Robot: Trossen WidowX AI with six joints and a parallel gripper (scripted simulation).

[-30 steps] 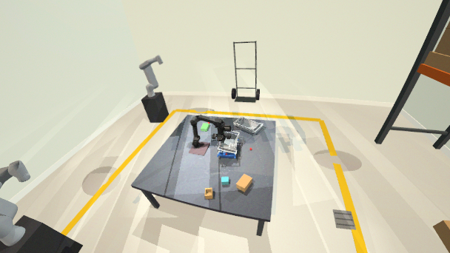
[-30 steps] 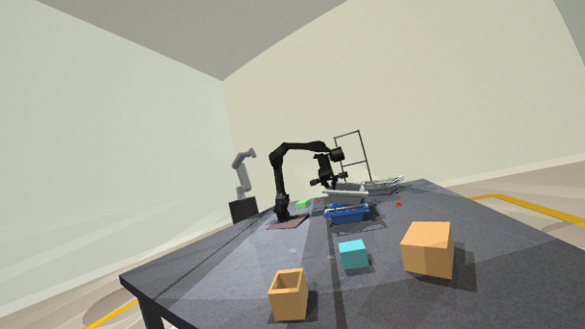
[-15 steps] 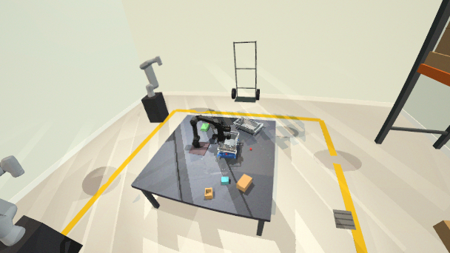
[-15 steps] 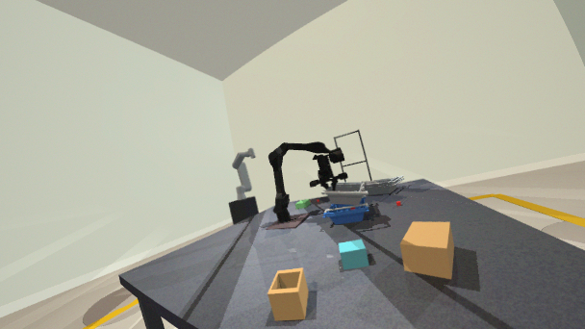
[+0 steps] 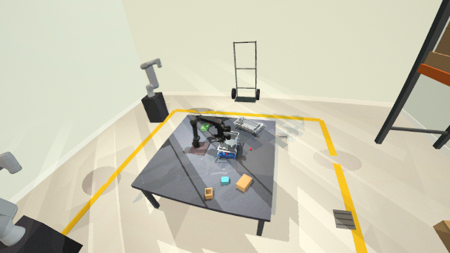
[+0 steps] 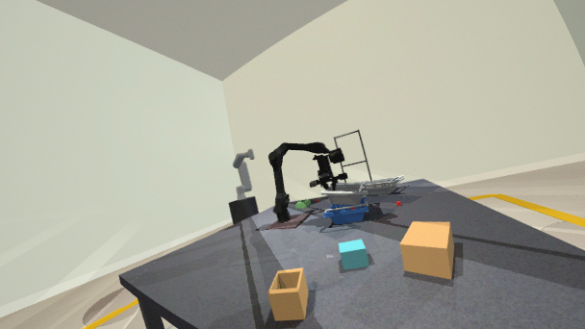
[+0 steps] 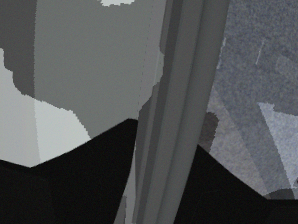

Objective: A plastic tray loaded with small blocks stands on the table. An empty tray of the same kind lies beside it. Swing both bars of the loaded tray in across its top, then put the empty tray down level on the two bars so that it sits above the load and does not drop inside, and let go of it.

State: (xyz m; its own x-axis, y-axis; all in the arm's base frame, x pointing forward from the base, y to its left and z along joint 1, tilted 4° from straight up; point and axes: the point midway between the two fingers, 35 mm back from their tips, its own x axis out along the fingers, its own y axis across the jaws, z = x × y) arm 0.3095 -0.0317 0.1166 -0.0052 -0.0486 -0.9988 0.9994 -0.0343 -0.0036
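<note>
Right now the grey tray is 70 mm ahead of my gripper tip and 20 mm above it. The rest, counted from my gripper tip: red block: 290 mm ahead, 90 mm below, 20 mm to the left; teal cube: 410 mm to the right, 80 mm below, 70 mm ahead; green block: 390 mm to the left, 290 mm behind, 80 mm below.
</note>
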